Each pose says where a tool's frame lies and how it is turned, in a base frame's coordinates. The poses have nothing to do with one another.
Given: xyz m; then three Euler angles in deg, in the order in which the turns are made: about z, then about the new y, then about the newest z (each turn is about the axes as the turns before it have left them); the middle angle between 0 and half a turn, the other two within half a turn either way.
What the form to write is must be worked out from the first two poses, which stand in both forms.
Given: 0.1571 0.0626 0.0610 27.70 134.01 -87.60
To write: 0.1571 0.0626 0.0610 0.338 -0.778 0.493 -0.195
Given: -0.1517 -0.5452 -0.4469 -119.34 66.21 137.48
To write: -0.1517 -0.5452 -0.4469 0.827 0.428 -0.339 0.132
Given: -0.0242 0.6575 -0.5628 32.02 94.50 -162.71
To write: -0.0242 0.6575 -0.5628 0.283 -0.728 -0.094 -0.617
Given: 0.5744 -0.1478 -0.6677 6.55 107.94 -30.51
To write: 0.5744 -0.1478 -0.6677 0.575 -0.257 0.767 -0.122
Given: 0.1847 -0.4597 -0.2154 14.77 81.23 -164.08
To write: 0.1847 -0.4597 -0.2154 0.201 -0.651 0.007 -0.732
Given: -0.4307 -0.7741 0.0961 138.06 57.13 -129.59
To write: -0.4307 -0.7741 0.0961 0.876 -0.345 -0.331 0.065
